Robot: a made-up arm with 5 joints. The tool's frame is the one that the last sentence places.
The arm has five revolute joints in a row. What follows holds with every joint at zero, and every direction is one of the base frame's.
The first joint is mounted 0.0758 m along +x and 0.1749 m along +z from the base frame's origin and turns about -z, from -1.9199 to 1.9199 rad.
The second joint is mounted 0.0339 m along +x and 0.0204 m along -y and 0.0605 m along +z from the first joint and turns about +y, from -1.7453 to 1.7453 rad.
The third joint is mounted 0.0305 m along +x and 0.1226 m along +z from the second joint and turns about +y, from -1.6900 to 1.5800 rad.
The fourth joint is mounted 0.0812 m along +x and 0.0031 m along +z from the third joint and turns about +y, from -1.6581 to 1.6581 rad.
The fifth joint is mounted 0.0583 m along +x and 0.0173 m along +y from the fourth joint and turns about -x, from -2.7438 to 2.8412 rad.
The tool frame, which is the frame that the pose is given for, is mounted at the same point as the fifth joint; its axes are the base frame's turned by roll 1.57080, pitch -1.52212 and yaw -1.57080 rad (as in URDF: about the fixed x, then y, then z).
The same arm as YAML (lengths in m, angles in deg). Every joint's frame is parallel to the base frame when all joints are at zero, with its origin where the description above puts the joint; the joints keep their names.
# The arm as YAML. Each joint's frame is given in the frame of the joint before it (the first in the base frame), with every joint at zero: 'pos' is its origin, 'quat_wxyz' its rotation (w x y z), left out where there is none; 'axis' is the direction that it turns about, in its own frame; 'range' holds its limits. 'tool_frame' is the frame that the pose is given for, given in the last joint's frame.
length_unit: m
angle_unit: deg
joints:
  - joint: joint 1
    pos: [0.0758, 0.0, 0.1749]
    axis: [0.0, 0.0, -1.0]
    range: [-110.0, 110.0]
  - joint: joint 2
    pos: [0.0339, -0.0204, 0.0605]
    axis: [0.0, 1.0, 0.0]
    range: [-100.0, 100.0]
  - joint: joint 3
    pos: [0.0305, 0.0, 0.1226]
    axis: [0.0, 1.0, 0.0]
    range: [-96.83, 90.53]
  - joint: joint 4
    pos: [0.0812, 0.0, 0.0031]
    axis: [0.0, 1.0, 0.0]
    range: [-95.0, 95.0]
  - joint: joint 5
    pos: [0.0583, 0.0173, 0.0]
    axis: [-1.0, 0.0, 0.0]
    range: [-157.21, 162.79]
tool_frame:
  pos: [0.0, 0.0, 0.0]
  quat_wxyz: [0.706897, 0.017208, -0.706897, -0.017208]

